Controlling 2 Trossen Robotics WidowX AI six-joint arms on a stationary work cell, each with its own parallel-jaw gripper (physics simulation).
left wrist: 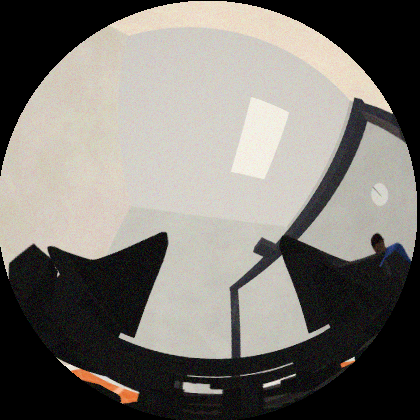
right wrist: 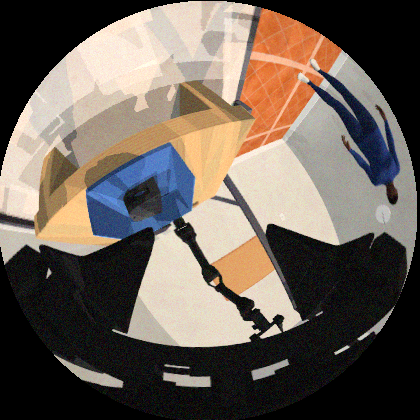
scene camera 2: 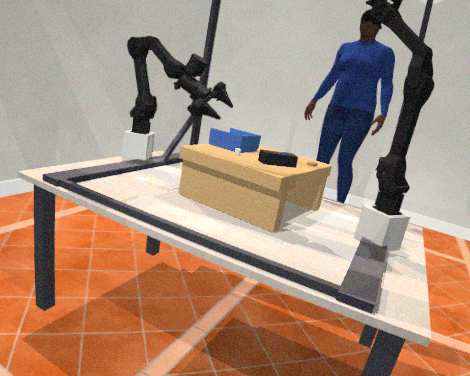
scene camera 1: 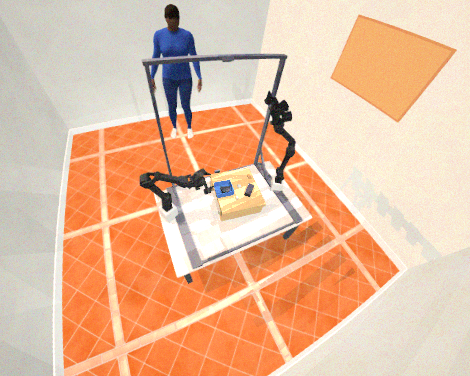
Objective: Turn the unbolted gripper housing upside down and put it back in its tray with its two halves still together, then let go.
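Seen in the pictures: left gripper, fingertip midpoint: (left wrist: 226,240) (scene camera 1: 272,93); right gripper, fingertip midpoint: (right wrist: 210,231) (scene camera 2: 226,112) (scene camera 1: 212,180); left arm's base, link origin: (scene camera 2: 386,210) (scene camera 1: 278,180); right arm's base, link origin: (scene camera 2: 140,132) (scene camera 1: 167,207).
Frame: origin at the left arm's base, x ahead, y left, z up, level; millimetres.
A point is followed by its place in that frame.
Note:
The dark gripper housing (scene camera 1: 225,189) {x 455, y 277, z 91 mm} (right wrist: 144,197) {x 489, y 277, z 87 mm} sits inside the blue tray (scene camera 1: 218,192) {x 506, y 299, z 64 mm} (scene camera 2: 245,142) {x 395, y 271, z 91 mm} (right wrist: 175,167) {x 519, y 231, z 71 mm}. The tray's walls hide it in scene camera 2. Which side of the housing is up, and the seam between its halves, cannot be made out. My right gripper (scene camera 1: 210,181) {x 563, y 267, z 165 mm} (scene camera 2: 225,112) {x 563, y 267, z 165 mm} (right wrist: 210,231) {x 563, y 267, z 165 mm} is open and empty, above and beside the tray, its fingers apart from the housing. My left gripper (scene camera 1: 269,98) {x 264, y 53, z 793 mm} (left wrist: 226,240) {x 264, y 53, z 793 mm} is open and empty, raised high at the right in scene camera 1, far from the tray and facing the walls.
The tray stands on a wooden box-like stand (scene camera 1: 242,212) {x 288, y 378, z -41 mm} (scene camera 2: 230,195) {x 267, y 371, z -47 mm} (right wrist: 220,125) {x 583, y 181, z 56 mm} on the white table (scene camera 1: 225,235) {x 391, y 573, z -107 mm}. A black block (scene camera 1: 249,190) {x 265, y 245, z 91 mm} (scene camera 2: 277,158) {x 244, y 246, z 78 mm}, a small white piece (scene camera 2: 237,151) {x 348, y 325, z 69 mm} and a small brown piece (scene camera 2: 312,163) {x 267, y 80, z 64 mm} lie on the stand. A dark frame (scene camera 1: 215,58) {x 615, y 24, z 925 mm} rises behind.

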